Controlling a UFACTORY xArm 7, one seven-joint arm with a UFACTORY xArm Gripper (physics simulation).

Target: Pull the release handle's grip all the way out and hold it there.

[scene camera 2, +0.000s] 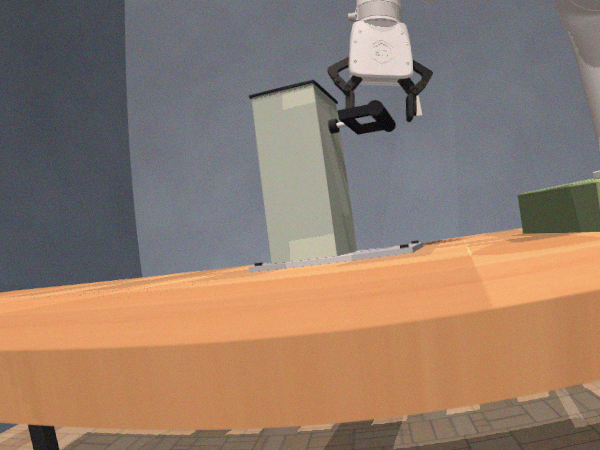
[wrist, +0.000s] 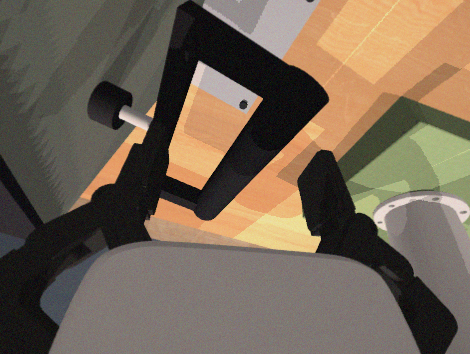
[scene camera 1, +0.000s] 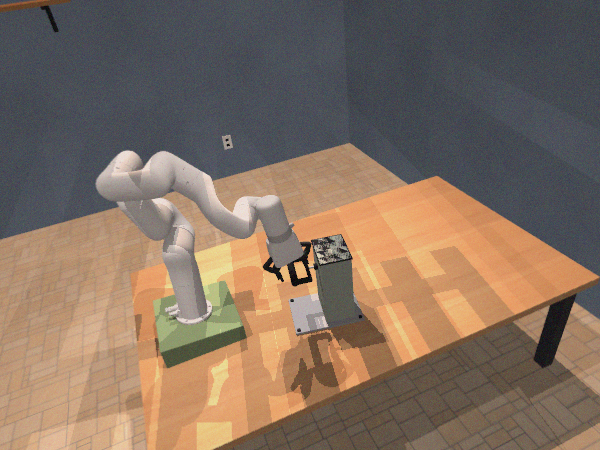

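Note:
The release handle is a black rectangular frame with a thick round grip (scene camera 1: 292,275) (scene camera 2: 383,116) (wrist: 250,145) on its outer side. A short light rod (scene camera 2: 340,124) (wrist: 135,117) joins it to a black collar (scene camera 2: 333,125) (wrist: 107,105) on the tall grey-green post (scene camera 1: 336,290) (scene camera 2: 295,175) (wrist: 40,60). My gripper (scene camera 1: 295,272) (scene camera 2: 381,112) (wrist: 241,154) is open and points down at the handle. One finger is at the frame's post side, overlapping it in the wrist view; the other is beyond the grip, with a gap. Whether the first finger touches the frame is unclear.
The post stands on a grey base plate (scene camera 1: 305,307) (scene camera 2: 370,254) (wrist: 285,30) with dark bolts, on the wooden table (scene camera 1: 480,225) (scene camera 2: 250,310). The arm's green base block (scene camera 1: 227,305) (scene camera 2: 550,210) (wrist: 430,145) is on the grip's side of the post.

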